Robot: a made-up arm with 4 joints.
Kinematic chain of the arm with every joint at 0, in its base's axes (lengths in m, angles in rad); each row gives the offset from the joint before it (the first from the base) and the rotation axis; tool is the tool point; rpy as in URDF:
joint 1: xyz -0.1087 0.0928 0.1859 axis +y
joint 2: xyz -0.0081 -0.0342 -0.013 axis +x
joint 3: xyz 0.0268 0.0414 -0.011 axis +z
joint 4: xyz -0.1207 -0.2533 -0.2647 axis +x
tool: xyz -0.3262 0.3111 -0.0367 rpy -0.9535 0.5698 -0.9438
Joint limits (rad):
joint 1: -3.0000..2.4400
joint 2: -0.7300..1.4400
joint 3: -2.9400..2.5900
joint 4: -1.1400..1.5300
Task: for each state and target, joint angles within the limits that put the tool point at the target. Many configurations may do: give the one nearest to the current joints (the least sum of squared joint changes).
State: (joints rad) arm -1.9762 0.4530 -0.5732 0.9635
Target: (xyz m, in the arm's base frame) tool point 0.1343 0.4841 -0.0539
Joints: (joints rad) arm -1.9411 0.3788 -0.6158 0.1193
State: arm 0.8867 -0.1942 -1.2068 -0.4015
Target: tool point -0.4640 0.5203 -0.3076
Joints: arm 0.4927 -0.0582 -1.6326 -1.0355
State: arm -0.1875 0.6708 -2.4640 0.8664
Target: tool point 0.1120 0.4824 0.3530
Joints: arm -0.2612 0.5669 -2.0788 0.6066
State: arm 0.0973 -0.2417 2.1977 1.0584
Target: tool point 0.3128 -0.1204 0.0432
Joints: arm 0.3982 -0.0937 2.2810 1.4403
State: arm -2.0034 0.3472 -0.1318 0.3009
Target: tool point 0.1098 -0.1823 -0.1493
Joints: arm -1.6918 -0.2028 0.6916 0.3332
